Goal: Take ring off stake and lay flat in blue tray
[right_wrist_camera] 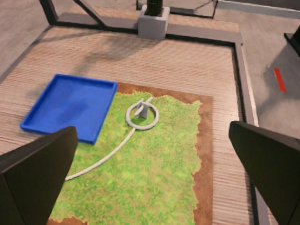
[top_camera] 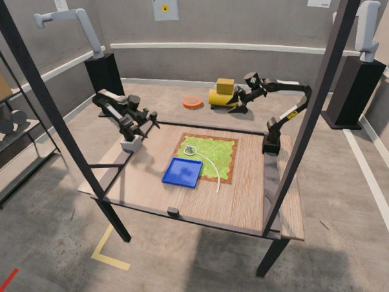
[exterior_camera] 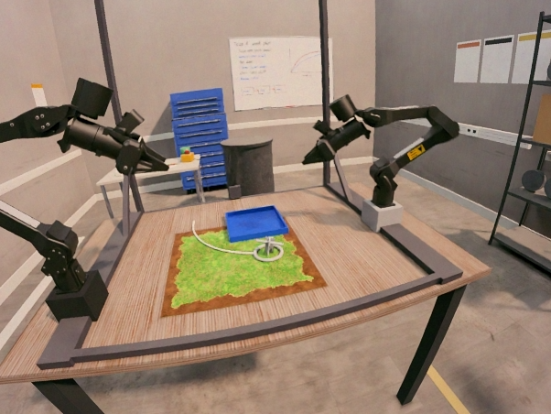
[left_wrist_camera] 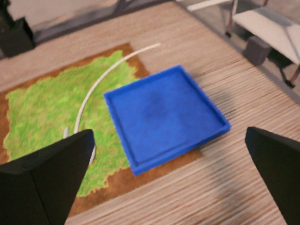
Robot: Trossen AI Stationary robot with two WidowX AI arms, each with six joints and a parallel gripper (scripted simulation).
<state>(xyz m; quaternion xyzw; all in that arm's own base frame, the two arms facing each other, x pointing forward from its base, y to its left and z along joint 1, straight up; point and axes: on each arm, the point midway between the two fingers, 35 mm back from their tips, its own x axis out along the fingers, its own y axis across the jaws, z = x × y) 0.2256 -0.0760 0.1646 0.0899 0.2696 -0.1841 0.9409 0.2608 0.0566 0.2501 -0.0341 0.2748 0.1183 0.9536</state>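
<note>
The grey stake is 22 cm below my left hand, 19 cm to the right of it and 9 cm ahead of it. Round my left hand: blue tray (23 cm below, 17 cm to the right, 10 cm behind); then white ring (24 cm below, 20 cm to the right, 9 cm ahead); then green mat (29 cm to the right, 25 cm below, 5 cm ahead).
</note>
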